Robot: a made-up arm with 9 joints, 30 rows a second.
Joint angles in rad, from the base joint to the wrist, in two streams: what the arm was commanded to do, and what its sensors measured. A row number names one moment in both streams.
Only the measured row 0 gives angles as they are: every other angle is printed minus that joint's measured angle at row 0.
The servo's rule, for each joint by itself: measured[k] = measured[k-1] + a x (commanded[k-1-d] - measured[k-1]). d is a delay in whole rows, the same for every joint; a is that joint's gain. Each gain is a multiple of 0.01, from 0.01 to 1. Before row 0 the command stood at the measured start. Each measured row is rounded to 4 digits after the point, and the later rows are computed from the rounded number. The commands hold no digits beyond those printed.
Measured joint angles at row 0:
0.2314 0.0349 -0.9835 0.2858 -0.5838 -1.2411 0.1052 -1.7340 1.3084
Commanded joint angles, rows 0 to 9:
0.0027 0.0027 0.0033 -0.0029 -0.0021 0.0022 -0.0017 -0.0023 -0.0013
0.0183 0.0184 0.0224 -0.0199 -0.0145 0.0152 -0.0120 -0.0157 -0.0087
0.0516 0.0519 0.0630 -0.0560 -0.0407 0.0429 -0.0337 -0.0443 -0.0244
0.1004 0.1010 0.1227 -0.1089 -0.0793 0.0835 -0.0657 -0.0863 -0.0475
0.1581 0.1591 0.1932 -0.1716 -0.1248 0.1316 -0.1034 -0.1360 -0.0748
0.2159 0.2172 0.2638 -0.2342 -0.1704 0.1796 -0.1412 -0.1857 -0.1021
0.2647 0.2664 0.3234 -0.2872 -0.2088 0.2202 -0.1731 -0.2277 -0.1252
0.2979 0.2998 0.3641 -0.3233 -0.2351 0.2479 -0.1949 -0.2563 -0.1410
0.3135 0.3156 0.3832 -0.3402 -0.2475 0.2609 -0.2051 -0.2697 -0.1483
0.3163 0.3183 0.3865 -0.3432 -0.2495 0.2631 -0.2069 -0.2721 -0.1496
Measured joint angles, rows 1 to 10:
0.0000 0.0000 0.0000 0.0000 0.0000 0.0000 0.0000 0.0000 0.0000
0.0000 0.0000 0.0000 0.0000 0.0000 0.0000 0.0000 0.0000 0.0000
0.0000 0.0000 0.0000 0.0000 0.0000 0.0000 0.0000 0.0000 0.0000
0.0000 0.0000 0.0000 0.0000 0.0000 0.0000 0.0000 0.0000 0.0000
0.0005 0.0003 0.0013 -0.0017 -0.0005 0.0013 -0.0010 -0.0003 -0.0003
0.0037 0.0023 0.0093 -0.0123 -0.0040 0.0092 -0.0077 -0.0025 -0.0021
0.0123 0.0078 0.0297 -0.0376 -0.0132 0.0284 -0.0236 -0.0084 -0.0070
0.0282 0.0181 0.0650 -0.0790 -0.0297 0.0598 -0.0493 -0.0193 -0.0159
0.0516 0.0336 0.1137 -0.1327 -0.0535 0.1007 -0.0823 -0.0356 -0.0289
0.0812 0.0538 0.1707 -0.1916 -0.0827 0.1457 -0.1182 -0.0566 -0.0450
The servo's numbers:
d 4
a 0.18 0.11 0.38 0.58 0.25 0.57 0.61 0.14 0.22

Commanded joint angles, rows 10 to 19:
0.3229 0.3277 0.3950 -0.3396 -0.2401 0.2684 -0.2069 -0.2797 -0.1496
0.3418 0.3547 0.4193 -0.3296 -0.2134 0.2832 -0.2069 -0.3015 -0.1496
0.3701 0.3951 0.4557 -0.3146 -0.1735 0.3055 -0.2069 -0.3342 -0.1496
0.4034 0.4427 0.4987 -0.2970 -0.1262 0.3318 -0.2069 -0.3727 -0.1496
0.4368 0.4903 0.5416 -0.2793 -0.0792 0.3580 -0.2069 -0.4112 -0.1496
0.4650 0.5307 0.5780 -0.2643 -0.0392 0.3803 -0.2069 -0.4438 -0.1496
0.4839 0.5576 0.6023 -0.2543 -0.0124 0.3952 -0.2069 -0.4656 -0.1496
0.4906 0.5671 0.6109 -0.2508 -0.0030 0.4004 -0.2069 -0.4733 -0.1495
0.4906 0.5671 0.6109 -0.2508 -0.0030 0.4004 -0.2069 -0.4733 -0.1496
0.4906 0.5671 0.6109 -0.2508 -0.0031 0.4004 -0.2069 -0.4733 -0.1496
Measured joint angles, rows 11 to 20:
0.1142 0.0772 0.2287 -0.2470 -0.1142 0.1882 -0.1517 -0.0806 -0.0626
0.1473 0.1017 0.2802 -0.2913 -0.1444 0.2222 -0.1781 -0.1052 -0.0798
0.1772 0.1252 0.3193 -0.3197 -0.1702 0.2443 -0.1946 -0.1282 -0.0949
0.2022 0.1464 0.3448 -0.3333 -0.1900 0.2550 -0.2021 -0.1483 -0.1069
0.2239 0.1663 0.3639 -0.3370 -0.2025 0.2626 -0.2050 -0.1667 -0.1163
0.2451 0.1870 0.3850 -0.3327 -0.2052 0.2743 -0.2062 -0.1856 -0.1236
0.2676 0.2099 0.4119 -0.3222 -0.1973 0.2921 -0.2066 -0.2064 -0.1293
0.2920 0.2355 0.4449 -0.3076 -0.1795 0.3147 -0.2068 -0.2297 -0.1338
0.3181 0.2635 0.4816 -0.2912 -0.1544 0.3394 -0.2069 -0.2551 -0.1373
0.3445 0.2929 0.5182 -0.2756 -0.1256 0.3627 -0.2069 -0.2815 -0.1400

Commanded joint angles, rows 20 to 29:
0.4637 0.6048 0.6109 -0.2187 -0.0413 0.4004 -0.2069 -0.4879 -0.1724
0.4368 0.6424 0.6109 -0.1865 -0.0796 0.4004 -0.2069 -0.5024 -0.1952
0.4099 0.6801 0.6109 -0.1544 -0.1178 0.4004 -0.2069 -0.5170 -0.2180
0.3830 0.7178 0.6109 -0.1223 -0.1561 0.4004 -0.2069 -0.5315 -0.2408
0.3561 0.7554 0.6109 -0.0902 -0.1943 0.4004 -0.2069 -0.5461 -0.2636
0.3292 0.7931 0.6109 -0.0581 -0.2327 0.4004 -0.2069 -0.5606 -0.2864
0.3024 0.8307 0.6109 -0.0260 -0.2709 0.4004 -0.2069 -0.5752 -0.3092
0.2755 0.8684 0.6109 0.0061 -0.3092 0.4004 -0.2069 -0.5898 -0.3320
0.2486 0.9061 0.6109 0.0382 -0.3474 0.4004 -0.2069 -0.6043 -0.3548
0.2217 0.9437 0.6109 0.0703 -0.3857 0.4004 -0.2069 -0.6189 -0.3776
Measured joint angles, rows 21 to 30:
0.3696 0.3220 0.5502 -0.2632 -0.0973 0.3812 -0.2069 -0.3073 -0.1421
0.3914 0.3490 0.5733 -0.2560 -0.0737 0.3921 -0.2069 -0.3305 -0.1437
0.4093 0.3730 0.5876 -0.2530 -0.0560 0.3968 -0.2069 -0.3505 -0.1450
0.4239 0.3944 0.5965 -0.2517 -0.0428 0.3989 -0.2069 -0.3677 -0.1460
0.4311 0.4175 0.6020 -0.2326 -0.0424 0.3998 -0.2069 -0.3845 -0.1518
0.4321 0.4422 0.6054 -0.2059 -0.0517 0.4001 -0.2069 -0.4010 -0.1613
0.4281 0.4684 0.6075 -0.1760 -0.0682 0.4003 -0.2069 -0.4172 -0.1738
0.4200 0.4958 0.6088 -0.1449 -0.0902 0.4004 -0.2069 -0.4332 -0.1885
0.4085 0.5244 0.6096 -0.1132 -0.1162 0.4004 -0.2069 -0.4490 -0.2050
0.3942 0.5540 0.6101 -0.0812 -0.1453 0.4004 -0.2069 -0.4646 -0.2229

